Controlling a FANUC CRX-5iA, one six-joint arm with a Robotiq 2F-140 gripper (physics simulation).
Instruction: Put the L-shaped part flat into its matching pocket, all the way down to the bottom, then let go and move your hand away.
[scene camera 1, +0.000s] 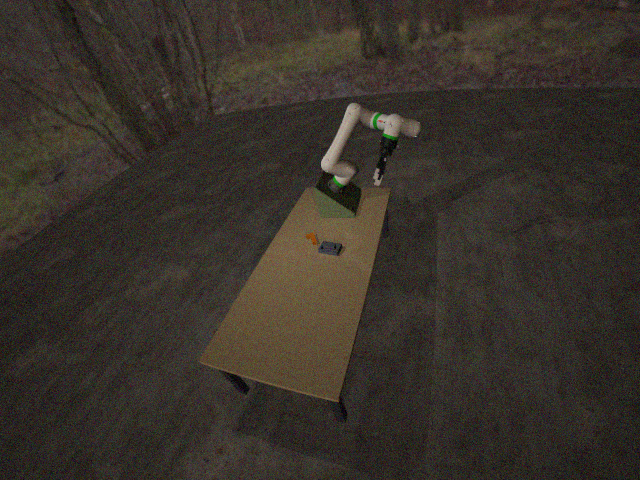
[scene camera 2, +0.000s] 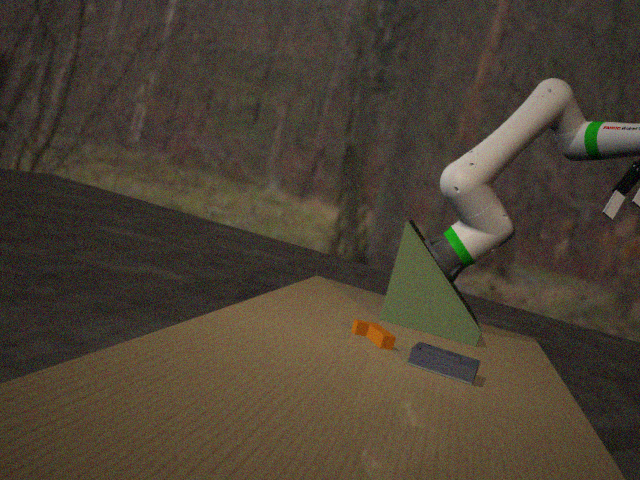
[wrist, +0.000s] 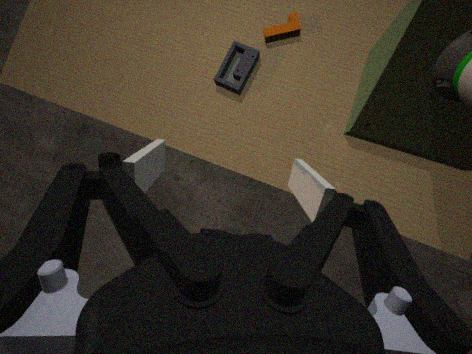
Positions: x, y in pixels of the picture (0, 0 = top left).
Labels:
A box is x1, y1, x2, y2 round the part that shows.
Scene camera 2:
orange L-shaped part: 377, 334 [351, 319, 395, 349], on the table

